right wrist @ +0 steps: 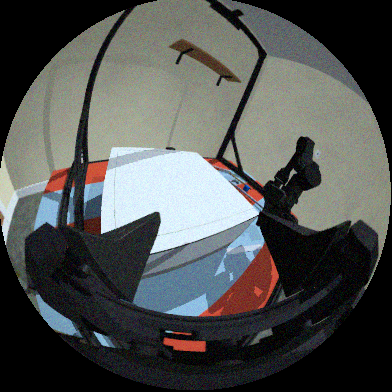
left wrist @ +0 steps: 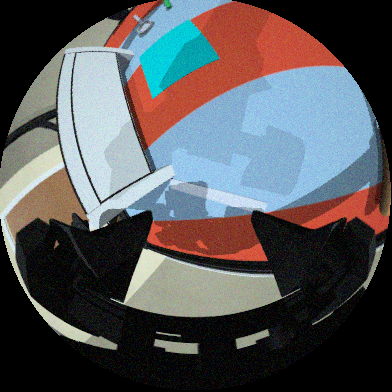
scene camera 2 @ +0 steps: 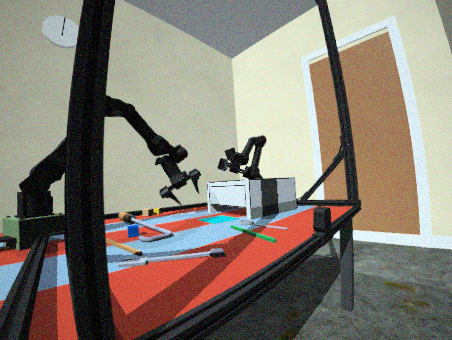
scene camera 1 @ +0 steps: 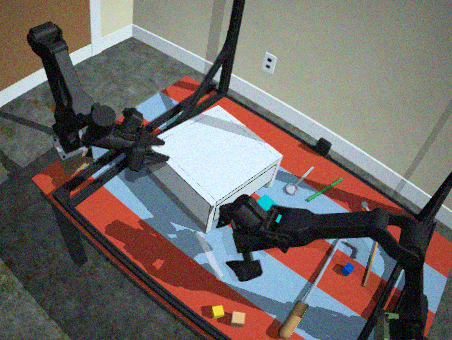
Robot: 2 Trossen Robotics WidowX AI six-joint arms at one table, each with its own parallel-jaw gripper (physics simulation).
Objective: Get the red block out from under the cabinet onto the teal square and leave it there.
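Seen in the pictures: left gripper, fingertip midpoint: (left wrist: 202, 216) (scene camera 2: 189, 198) (scene camera 1: 222, 245); right gripper, fingertip midpoint: (right wrist: 210, 217) (scene camera 2: 235, 171) (scene camera 1: 166, 150); left arm's base, origin of the base link: (scene camera 2: 34, 215) (scene camera 1: 400, 331); right arm's base, origin of the base link: (scene camera 1: 71, 143).
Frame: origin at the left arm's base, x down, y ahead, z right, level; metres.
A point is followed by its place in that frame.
The white cabinet (scene camera 1: 220, 150) {x -0.070, y 0.569, z 0.406 m} (scene camera 2: 272, 196) {x -0.002, y 0.490, z 0.511 m} (left wrist: 105, 120) {x -0.012, y 0.495, z 0.300 m} (right wrist: 175, 195) {x -0.071, y 0.639, z 0.371 m} stands on the table, with a low opening under its front. The red block does not show in any view; the space under the cabinet is mostly hidden. The teal square (scene camera 1: 264, 202) {x 0.064, y 0.410, z 0.372 m} (scene camera 2: 219, 220) {x 0.064, y 0.373, z 0.341 m} (left wrist: 177, 57) {x 0.064, y 0.400, z 0.307 m} lies flat before the cabinet's front, partly behind the left arm in scene camera 1. My left gripper (scene camera 1: 226, 242) {x -0.001, y 0.504, z 0.154 m} (scene camera 2: 188, 198) {x -0.001, y 0.504, z 0.154 m} (left wrist: 202, 216) {x -0.001, y 0.504, z 0.154 m} is open and empty, above the table near the cabinet's front corner. My right gripper (scene camera 1: 166, 150) {x -0.120, y 0.697, z 0.312 m} (scene camera 2: 224, 158) (right wrist: 210, 217) {x -0.120, y 0.697, z 0.312 m} is open and empty, near the cabinet's far side and above it.
A pale strip (scene camera 1: 211, 255) {x 0.064, y 0.525, z 0.154 m} (left wrist: 217, 194) {x 0.063, y 0.525, z 0.150 m} lies near the cabinet's front corner. A yellow cube (scene camera 1: 217, 311) {x 0.040, y 0.478, z -0.012 m}, beige cube (scene camera 1: 238, 318) {x 0.035, y 0.425, z -0.020 m}, blue block (scene camera 1: 348, 269) {x 0.040, y 0.144, z 0.185 m} (scene camera 2: 133, 230) {x 0.048, y 0.133, z 0.202 m}, brown-handled tool (scene camera 1: 294, 318) {x 0.031, y 0.288, z 0.007 m}, green stick (scene camera 1: 324, 189) {x 0.057, y 0.224, z 0.474 m} (scene camera 2: 253, 233) {x 0.059, y 0.205, z 0.491 m} and wrench (scene camera 2: 175, 257) {x 0.060, y 0.038, z 0.394 m} lie around. Black frame posts (scene camera 2: 90, 150) {x -0.083, y -0.145, z 0.461 m} stand at the table edges.
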